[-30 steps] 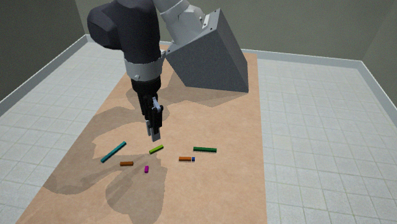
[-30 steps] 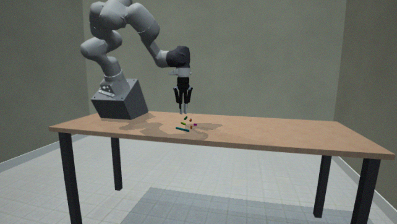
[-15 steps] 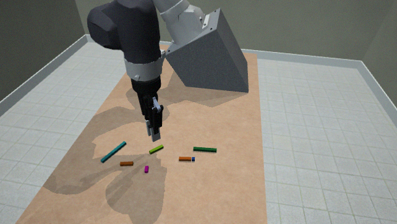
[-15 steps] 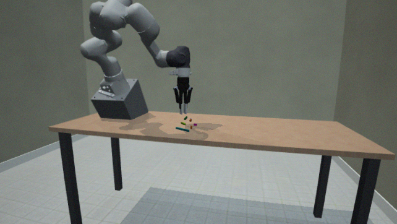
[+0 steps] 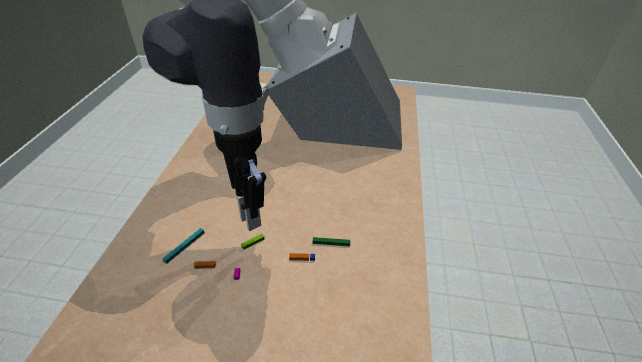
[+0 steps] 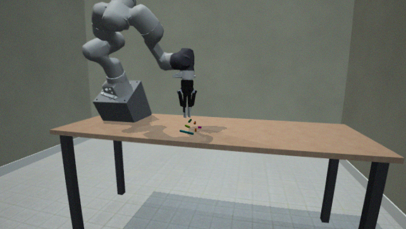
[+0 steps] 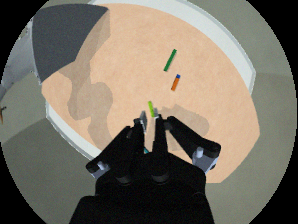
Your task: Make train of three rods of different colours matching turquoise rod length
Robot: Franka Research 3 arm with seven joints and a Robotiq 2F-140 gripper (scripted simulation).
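Now: hand 90 mm above the lime rod. Also, from my hand: blue rod 130 mm to the left, 90 mm below; then magenta rod 80 mm ahead, 90 mm below; then turquoise rod 50 mm ahead, 130 mm to the right, 90 mm below.
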